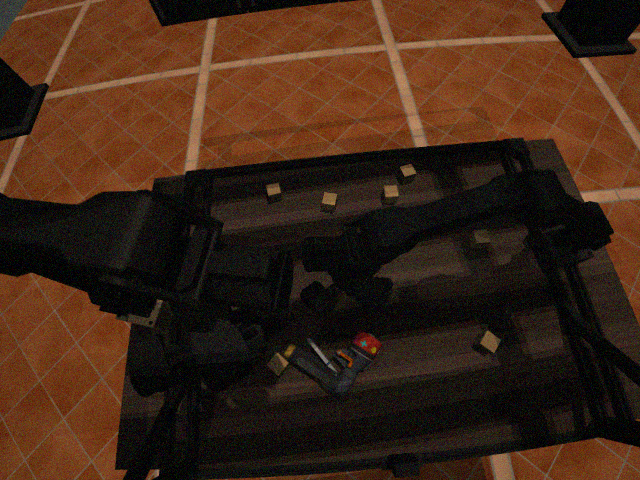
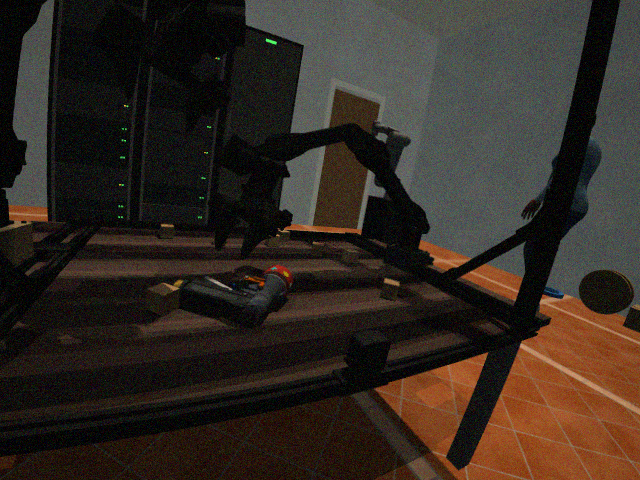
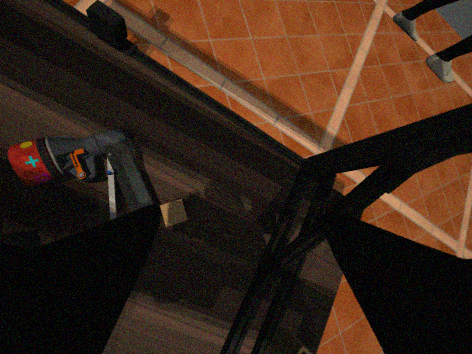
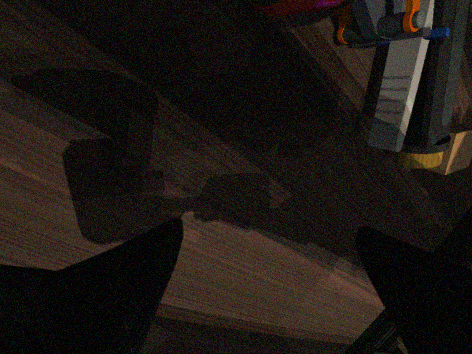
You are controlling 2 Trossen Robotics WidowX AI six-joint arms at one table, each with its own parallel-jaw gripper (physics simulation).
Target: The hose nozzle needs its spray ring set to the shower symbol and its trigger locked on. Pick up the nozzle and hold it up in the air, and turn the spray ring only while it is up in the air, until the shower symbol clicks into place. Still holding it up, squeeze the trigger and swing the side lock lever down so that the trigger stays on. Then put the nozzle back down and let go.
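Places are measured from the left arm's base along level axes (x ahead, y up, z right), in millimetres.
Pixels of known places: left gripper, fingertip midpoint: (image 2: 161,115) (image 3: 242,215); right gripper, fingertip midpoint: (image 1: 331,296) (image 2: 230,254) (image 4: 269,231); left arm's base, origin of the base link: (image 1: 141,301); right arm's base, origin of the base link: (image 1: 566,241) (image 2: 408,248).
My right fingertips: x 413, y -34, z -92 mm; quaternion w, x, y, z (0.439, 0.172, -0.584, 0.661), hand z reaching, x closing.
Observation:
Ahead of a thing's pixels: the offset from my right fingertips to its top centre. "spot": to the spot under its first point.
The grey hose nozzle @[spot: dx +44, dy -14, dz +170 mm] (image 1: 338,381) (image 2: 256,304) (image 3: 131,172) (image 4: 454,75) lies on the table on its side. Its red spray ring @[dx +92, dy +13, dz +86 mm] (image 1: 367,341) (image 2: 278,273) (image 3: 29,162) (image 4: 300,6) shows a teal cross and a yellow mark; the shower symbol cannot be made out. Its pale trigger @[dx +3, dy -6, dz +127 mm] (image 1: 320,355) (image 3: 111,190) (image 4: 397,90) stands off the handle. The orange lock lever @[dx +52, dy -2, dz +120 mm] (image 1: 344,357) (image 3: 77,162) (image 4: 412,16) is at the neck. My right gripper (image 2: 232,249) (image 4: 269,231) is open and empty above the table, behind the nozzle. My left gripper (image 3: 242,215) is open and empty, high at the left.
A wooden cube @[dx -89, dy -15, dz +160 mm] (image 1: 278,363) (image 2: 164,298) (image 3: 174,212) (image 4: 457,152) lies at the handle end. Another cube @[dx +354, dy -15, dz +40 mm] (image 1: 489,342) (image 2: 390,288) lies to the right. Several more lie toward the back, including one cube @[dx -47, dy -15, dz -256 mm] (image 1: 328,200). A dark block @[spot: dx +186, dy +7, dz +295 mm] (image 1: 403,465) (image 2: 368,350) (image 3: 106,23) sits at the front edge.

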